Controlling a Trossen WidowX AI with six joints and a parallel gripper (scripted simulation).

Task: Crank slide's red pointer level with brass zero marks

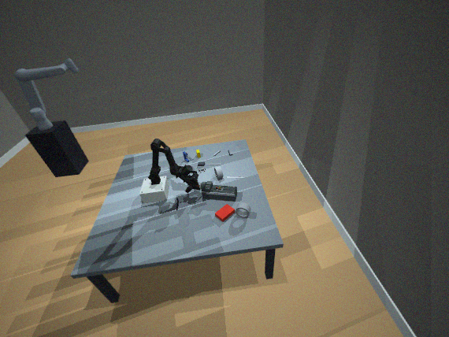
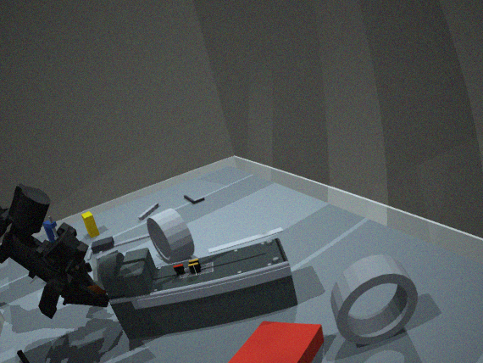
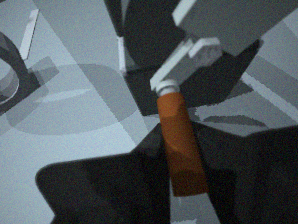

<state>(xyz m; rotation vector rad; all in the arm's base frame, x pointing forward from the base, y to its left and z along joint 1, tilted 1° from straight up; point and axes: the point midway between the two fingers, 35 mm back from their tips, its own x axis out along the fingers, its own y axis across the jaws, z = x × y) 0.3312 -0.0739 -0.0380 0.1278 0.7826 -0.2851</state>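
Right now my gripper tip is 13 cm short of the red pointer, 6 cm to the left of it and 4 cm below it. Round my gripper tip: brown handle: 2 cm behind, 1 cm to the left, 3 cm above; yellow block: 3 cm behind, 54 cm to the left, 1 cm below; blue clamp: 15 cm behind, 48 cm to the left, 1 cm above.
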